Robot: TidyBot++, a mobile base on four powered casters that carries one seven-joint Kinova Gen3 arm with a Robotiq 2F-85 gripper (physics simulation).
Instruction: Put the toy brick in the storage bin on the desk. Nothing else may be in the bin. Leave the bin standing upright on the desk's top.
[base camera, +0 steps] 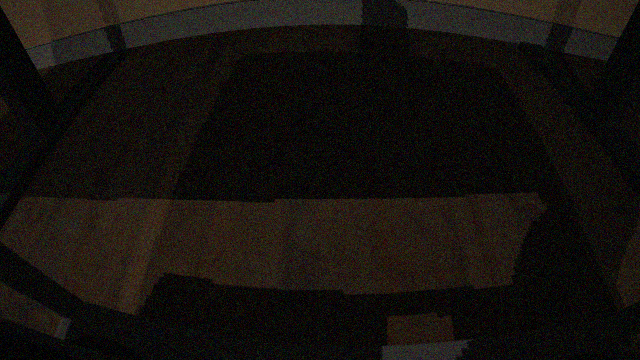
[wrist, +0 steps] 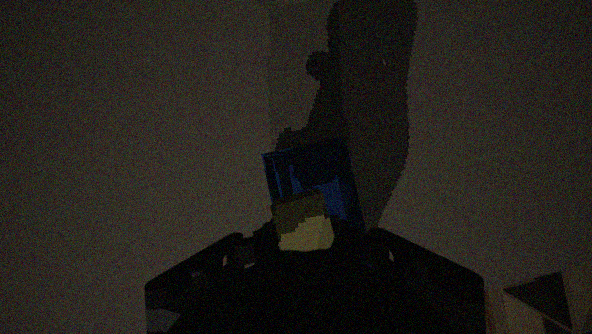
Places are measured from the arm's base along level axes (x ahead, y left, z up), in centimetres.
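Where they show: gripper, fingertip midpoint: (wrist: 305, 225).
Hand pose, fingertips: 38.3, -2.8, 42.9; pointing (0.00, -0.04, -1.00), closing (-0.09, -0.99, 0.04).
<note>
Each offset is from my fingertips to the top centre of the thing, as dx, dy, dz. "*": to the spot under its first point. Level surfaces: height alone.
The toy brick @(+0.8, +0.1, +2.5) (wrist: 306, 225), yellow and partly in shadow, is between the fingertips of my gripper (wrist: 305, 225) in the wrist view. The gripper is shut on it. The blue storage bin @(+0.7, -1.7, -3.0) (wrist: 342, 192) stands upright on the desk's top @(dz -10.5) (wrist: 150, 125), under and just beyond the brick. The brick hides the near left part of the bin. The part of the bin's inside that shows is blue and shadowed, with no other object that I can make out. How high the brick is above the bin's floor I cannot tell. Gripper, brick and bin do not show in the base camera view.
A dark shadow (wrist: 375, 100) of the arm falls across the desk's top beyond the bin. Wooden floor @(dz -82.5) (base camera: 320, 240) shows in the base camera view, with a pale band @(* +55.7, +44.0, -80.0) (base camera: 200, 27) along the far wall. Both views are very dark.
</note>
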